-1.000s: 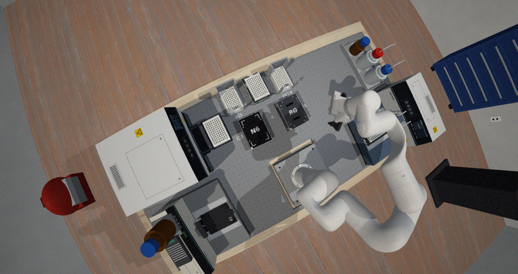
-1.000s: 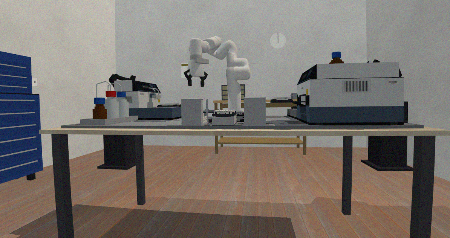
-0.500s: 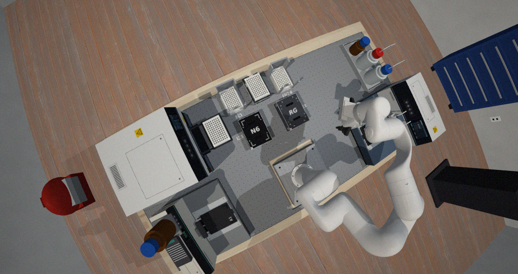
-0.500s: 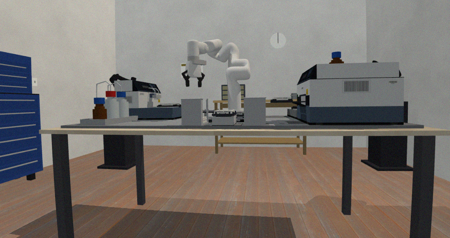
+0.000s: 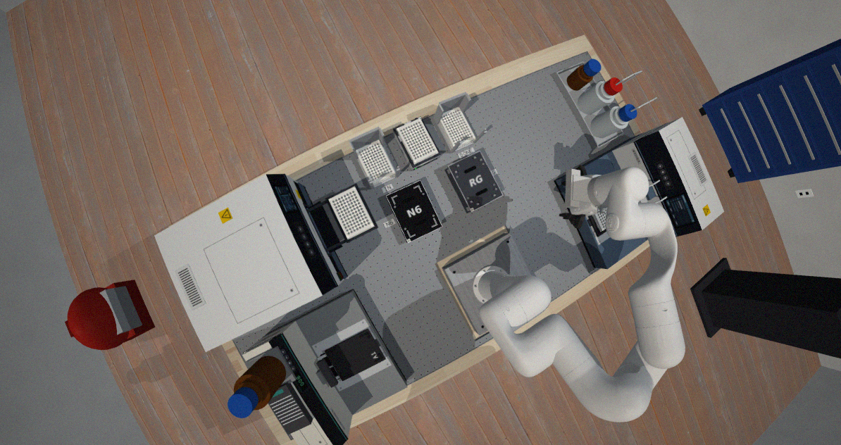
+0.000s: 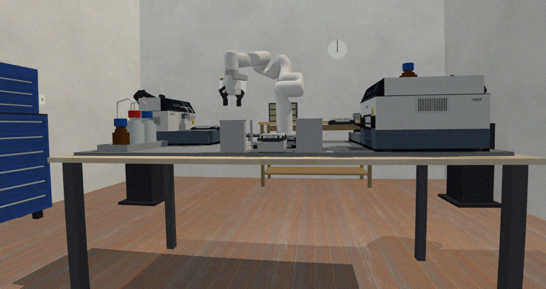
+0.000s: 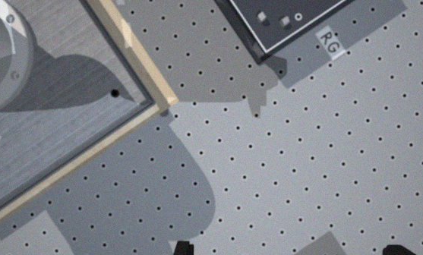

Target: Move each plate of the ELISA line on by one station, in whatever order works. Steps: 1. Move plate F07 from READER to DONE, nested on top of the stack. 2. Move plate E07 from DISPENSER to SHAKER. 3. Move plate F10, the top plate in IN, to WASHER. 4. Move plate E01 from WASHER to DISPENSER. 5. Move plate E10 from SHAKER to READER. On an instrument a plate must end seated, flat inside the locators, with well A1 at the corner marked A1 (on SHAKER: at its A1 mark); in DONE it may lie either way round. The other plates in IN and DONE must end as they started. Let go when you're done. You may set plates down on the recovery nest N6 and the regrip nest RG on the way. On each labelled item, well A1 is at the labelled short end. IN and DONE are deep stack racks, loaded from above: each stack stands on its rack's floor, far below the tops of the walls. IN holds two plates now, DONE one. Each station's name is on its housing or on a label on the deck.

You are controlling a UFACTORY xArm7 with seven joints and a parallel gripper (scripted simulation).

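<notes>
The washer nest is 21 cm to the right of my hand, 14 cm behind it and 13 cm below it. From my hand the other things lie so: blue washer base (24 cm to the right, 18 cm below, 14 cm behind); regrip nest RG (17 cm below, 17 cm ahead, 16 cm to the left); A1 mark (22 cm to the left, 16 cm below, 10 cm ahead).
</notes>
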